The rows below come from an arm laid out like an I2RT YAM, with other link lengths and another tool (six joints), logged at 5 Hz.
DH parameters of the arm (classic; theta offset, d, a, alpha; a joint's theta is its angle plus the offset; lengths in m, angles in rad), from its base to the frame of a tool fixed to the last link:
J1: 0 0.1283 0.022 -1.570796
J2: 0 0 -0.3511 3.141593
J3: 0.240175 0 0.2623 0
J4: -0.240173 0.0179 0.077 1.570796
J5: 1.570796 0.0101 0 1.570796
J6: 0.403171 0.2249 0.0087 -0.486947
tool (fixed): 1.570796 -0.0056 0 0
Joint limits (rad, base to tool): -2.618..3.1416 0..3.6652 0..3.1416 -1.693..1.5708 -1.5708..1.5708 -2.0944..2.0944
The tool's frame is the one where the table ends.
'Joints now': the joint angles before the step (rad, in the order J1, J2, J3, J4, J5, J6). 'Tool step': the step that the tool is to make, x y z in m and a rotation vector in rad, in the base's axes. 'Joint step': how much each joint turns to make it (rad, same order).
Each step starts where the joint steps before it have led.
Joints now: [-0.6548 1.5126 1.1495 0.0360 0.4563 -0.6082]
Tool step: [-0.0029 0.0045 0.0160 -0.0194 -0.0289 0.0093]
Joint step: [-0.0002 -0.0284 0.0023 0.0044 -0.0097 -0.0009]
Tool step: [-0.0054 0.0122 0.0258 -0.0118 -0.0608 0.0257]
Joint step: [0.0005 -0.0555 0.0091 -0.0183 -0.0316 0.0220]
